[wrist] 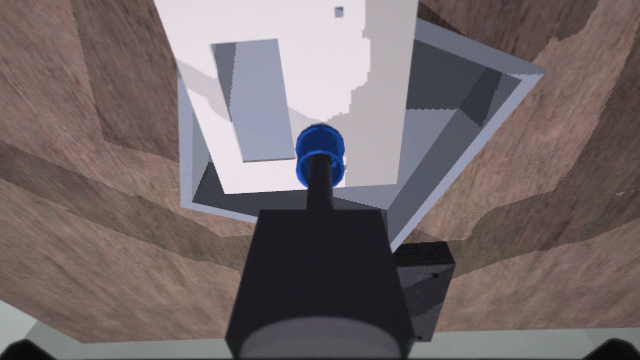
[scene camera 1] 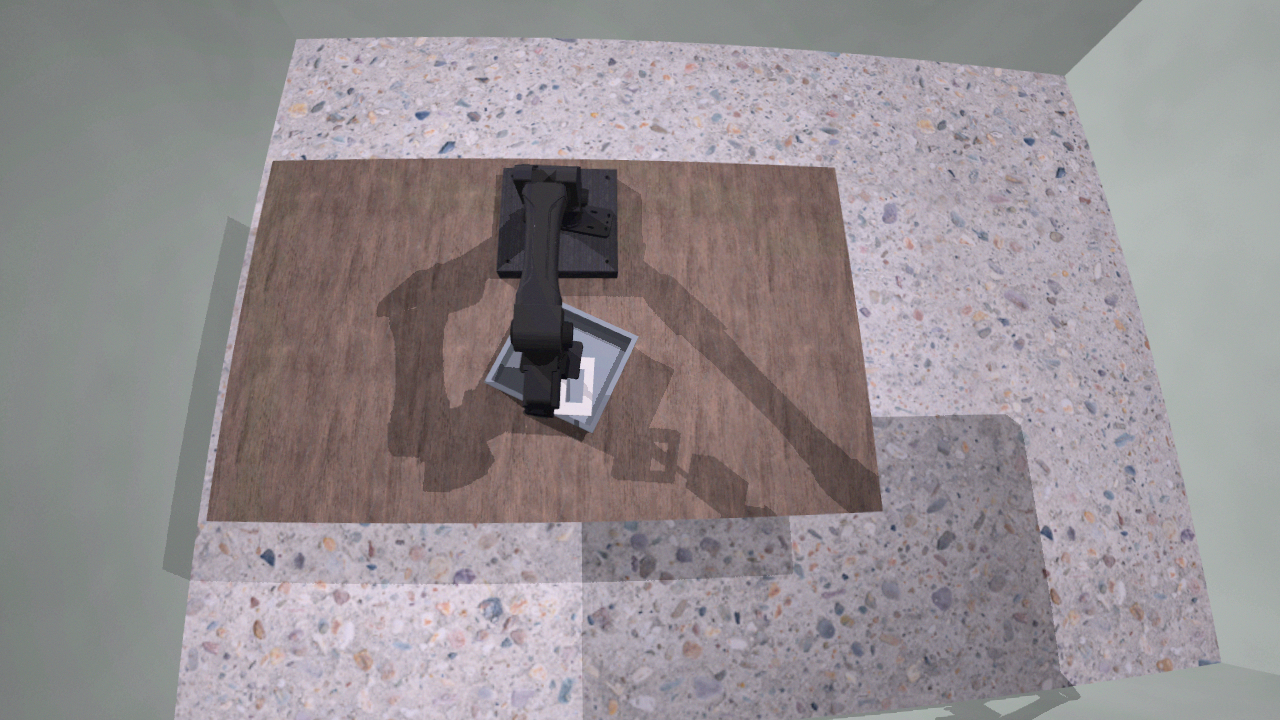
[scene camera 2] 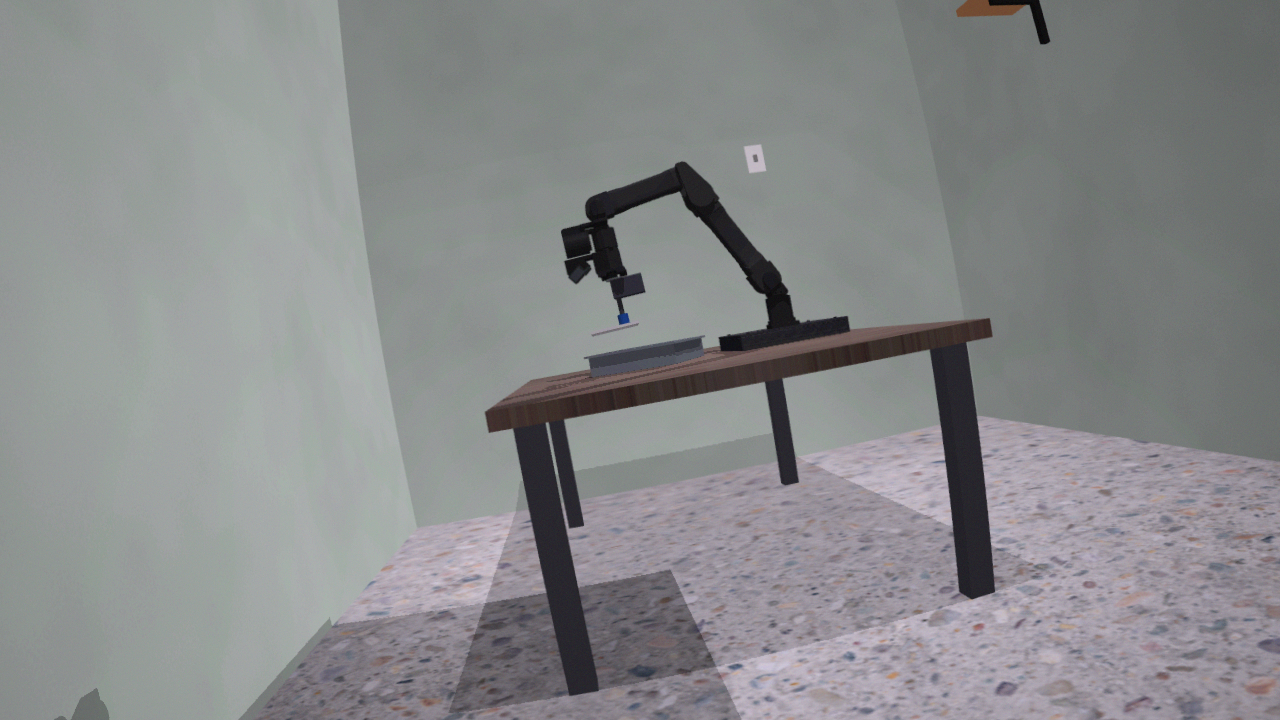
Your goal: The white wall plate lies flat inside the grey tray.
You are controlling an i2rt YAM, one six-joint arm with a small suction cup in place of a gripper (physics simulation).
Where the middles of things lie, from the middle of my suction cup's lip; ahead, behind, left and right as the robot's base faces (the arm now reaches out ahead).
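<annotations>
White wall plate (scene camera 1: 566, 408): 1 cm below my suction cup, 1 cm to the left, 2 cm ahead. Grey tray (scene camera 1: 611, 346): 1 cm to the right of my suction cup, 4 cm behind, 9 cm below.
</annotations>
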